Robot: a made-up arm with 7 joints.
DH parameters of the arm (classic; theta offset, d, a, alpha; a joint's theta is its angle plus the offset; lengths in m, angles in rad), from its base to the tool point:
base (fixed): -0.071 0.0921 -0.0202 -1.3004
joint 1: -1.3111 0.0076 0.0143 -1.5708
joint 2: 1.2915 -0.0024 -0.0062 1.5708
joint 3: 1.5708 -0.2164 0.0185 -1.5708
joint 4: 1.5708 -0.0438 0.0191 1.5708
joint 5: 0 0.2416 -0.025 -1.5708
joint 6: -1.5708 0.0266 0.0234 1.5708
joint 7: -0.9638 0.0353 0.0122 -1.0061
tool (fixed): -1.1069 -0.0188 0 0
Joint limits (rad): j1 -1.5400..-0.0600 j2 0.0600..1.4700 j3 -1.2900..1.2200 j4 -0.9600..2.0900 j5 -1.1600..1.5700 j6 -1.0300..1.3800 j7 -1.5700..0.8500
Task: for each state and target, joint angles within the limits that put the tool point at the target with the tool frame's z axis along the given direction. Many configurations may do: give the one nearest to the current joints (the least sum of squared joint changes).
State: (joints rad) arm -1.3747 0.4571 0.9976 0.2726 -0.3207 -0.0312 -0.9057
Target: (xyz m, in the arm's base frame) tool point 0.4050 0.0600 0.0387 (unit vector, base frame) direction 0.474 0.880 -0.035
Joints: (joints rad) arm -1.4960 0.0600 1.1509 0.9802 -0.6596 -0.2450 -0.5156
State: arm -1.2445 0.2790 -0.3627 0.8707 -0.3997 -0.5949 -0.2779
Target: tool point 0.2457 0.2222 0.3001 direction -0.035 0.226 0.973
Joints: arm -1.3419 1.0900 0.2834 0.4937 -0.5430 -0.0348 -0.4249
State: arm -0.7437 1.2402 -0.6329 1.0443 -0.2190 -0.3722 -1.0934
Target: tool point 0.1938 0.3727 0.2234 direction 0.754 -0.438 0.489
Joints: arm -1.3080 1.4700 -0.1513 1.1952 -0.4453 -0.3762 -1.5321
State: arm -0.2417 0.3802 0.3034 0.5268 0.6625 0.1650 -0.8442
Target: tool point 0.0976 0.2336 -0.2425 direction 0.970 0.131 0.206
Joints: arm -0.0600 0.4939 0.5586 0.9820 0.4403 -0.6879 -0.3682
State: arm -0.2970 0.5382 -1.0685 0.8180 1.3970 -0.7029 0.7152
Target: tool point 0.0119 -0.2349 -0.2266 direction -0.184 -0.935 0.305
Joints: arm -0.2441 0.0631 -0.9941 0.4071 1.4298 -0.2602 0.0463
